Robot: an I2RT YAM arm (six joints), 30 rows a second.
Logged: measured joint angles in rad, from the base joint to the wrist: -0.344 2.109 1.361 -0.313 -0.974 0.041; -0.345 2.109 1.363 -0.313 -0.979 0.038; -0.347 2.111 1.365 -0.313 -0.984 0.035; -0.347 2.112 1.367 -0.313 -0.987 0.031; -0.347 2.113 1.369 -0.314 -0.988 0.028; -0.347 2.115 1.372 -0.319 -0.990 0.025; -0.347 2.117 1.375 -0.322 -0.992 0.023; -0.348 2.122 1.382 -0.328 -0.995 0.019; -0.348 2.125 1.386 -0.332 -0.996 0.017; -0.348 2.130 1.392 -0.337 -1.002 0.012; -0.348 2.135 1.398 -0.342 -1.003 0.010; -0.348 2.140 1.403 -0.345 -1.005 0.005; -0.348 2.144 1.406 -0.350 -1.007 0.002; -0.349 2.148 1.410 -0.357 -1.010 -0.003; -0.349 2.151 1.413 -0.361 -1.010 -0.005; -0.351 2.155 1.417 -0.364 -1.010 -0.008; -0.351 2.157 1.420 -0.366 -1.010 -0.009; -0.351 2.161 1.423 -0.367 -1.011 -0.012; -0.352 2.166 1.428 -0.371 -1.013 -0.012; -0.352 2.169 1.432 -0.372 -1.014 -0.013
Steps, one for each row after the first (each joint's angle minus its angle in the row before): -0.001 0.000 0.002 0.000 -0.005 -0.003; -0.002 0.002 0.002 0.000 -0.005 -0.003; 0.000 0.001 0.002 0.000 -0.003 -0.004; 0.000 0.001 0.002 -0.001 -0.001 -0.003; 0.000 0.002 0.003 -0.005 -0.002 -0.003; 0.000 0.002 0.003 -0.003 -0.002 -0.002; -0.001 0.005 0.007 -0.006 -0.003 -0.004; 0.000 0.003 0.004 -0.004 -0.001 -0.002; 0.000 0.005 0.006 -0.005 -0.006 -0.005; 0.000 0.005 0.006 -0.005 -0.001 -0.002; 0.000 0.005 0.005 -0.003 -0.002 -0.005; 0.000 0.004 0.003 -0.005 -0.002 -0.003; -0.001 0.004 0.004 -0.007 -0.003 -0.005; 0.000 0.003 0.003 -0.004 0.000 -0.002; -0.002 0.004 0.004 -0.003 0.000 -0.003; 0.000 0.002 0.003 -0.002 0.000 -0.001; 0.000 0.004 0.003 -0.001 -0.001 -0.003; -0.001 0.005 0.005 -0.004 -0.002 0.000; 0.000 0.003 0.004 -0.001 -0.001 -0.001
